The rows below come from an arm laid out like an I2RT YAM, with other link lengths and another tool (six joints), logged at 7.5 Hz.
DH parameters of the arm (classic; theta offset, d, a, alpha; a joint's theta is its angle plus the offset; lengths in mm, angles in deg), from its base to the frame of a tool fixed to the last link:
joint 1: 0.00 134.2 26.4 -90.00
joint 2: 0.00 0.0 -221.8 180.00
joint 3: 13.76 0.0 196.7 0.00
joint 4: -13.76 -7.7 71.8 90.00
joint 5: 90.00 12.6 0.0 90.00
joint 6: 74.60 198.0 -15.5 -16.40
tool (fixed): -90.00 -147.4 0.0 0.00
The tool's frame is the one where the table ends.
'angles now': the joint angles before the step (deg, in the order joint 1, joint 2, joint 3, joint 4, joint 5, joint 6). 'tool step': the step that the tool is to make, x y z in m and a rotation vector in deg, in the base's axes. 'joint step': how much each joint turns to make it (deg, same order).
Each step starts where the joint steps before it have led.
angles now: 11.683, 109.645, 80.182, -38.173, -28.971, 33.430
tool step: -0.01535, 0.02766, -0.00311, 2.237, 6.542, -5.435
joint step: 5.333, 0.001, -0.001, 0.439, 0.633, 12.984
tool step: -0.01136, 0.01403, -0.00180, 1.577, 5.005, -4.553
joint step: 2.710, -0.001, 0.002, -0.003, -0.021, 8.960
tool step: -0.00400, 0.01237, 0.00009, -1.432, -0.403, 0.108
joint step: 2.754, 0.088, 0.001, 0.896, 2.404, 2.077
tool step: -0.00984, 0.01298, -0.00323, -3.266, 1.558, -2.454
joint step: 3.563, 0.656, -0.021, -0.066, 4.525, 5.027
